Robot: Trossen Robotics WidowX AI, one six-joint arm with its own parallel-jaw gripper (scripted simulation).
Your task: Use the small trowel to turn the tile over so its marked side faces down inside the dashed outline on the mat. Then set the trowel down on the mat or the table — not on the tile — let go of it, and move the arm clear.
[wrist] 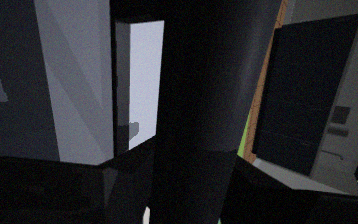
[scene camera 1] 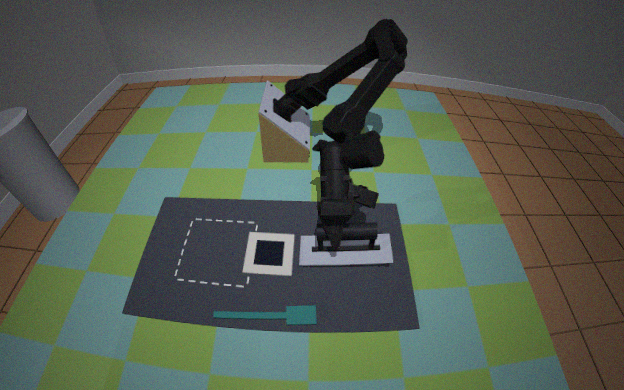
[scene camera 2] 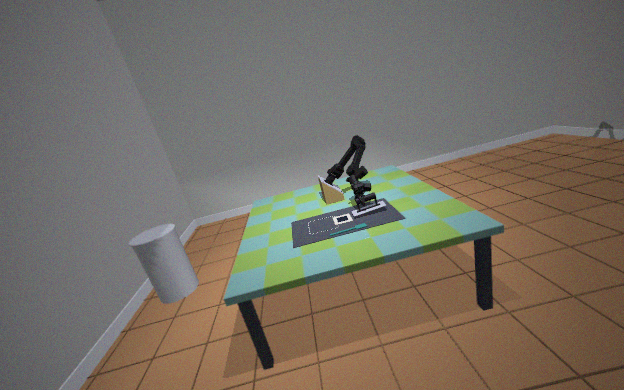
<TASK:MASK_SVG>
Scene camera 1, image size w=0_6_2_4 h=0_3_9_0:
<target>gripper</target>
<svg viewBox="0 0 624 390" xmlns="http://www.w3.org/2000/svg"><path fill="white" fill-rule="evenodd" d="M321 171L321 202L318 204L318 215L333 249L340 250L344 225L354 215L354 202L375 209L379 193L368 190L367 187L362 185L353 185L353 179L350 179L349 170Z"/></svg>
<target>tile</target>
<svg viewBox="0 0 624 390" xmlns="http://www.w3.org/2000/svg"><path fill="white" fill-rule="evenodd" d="M249 232L242 272L292 277L294 235Z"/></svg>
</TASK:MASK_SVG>
